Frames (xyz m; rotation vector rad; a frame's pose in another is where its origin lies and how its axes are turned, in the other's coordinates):
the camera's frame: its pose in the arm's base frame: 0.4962 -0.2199 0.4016 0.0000 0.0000 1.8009
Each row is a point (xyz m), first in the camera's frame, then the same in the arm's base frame.
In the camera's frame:
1: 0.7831 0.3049 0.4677
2: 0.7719 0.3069 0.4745
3: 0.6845 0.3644 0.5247
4: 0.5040 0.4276 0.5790
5: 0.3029 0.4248 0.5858
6: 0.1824 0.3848 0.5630
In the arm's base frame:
1: 0.0207 0.4730 0.8693
2: 0.0213 0.4617 0.8761
3: -0.0147 0.3634 0.9263
4: -0.0351 0.1733 0.9806
5: 0.0135 -0.0219 0.9874
6: 0.0799 -0.1301 0.9646

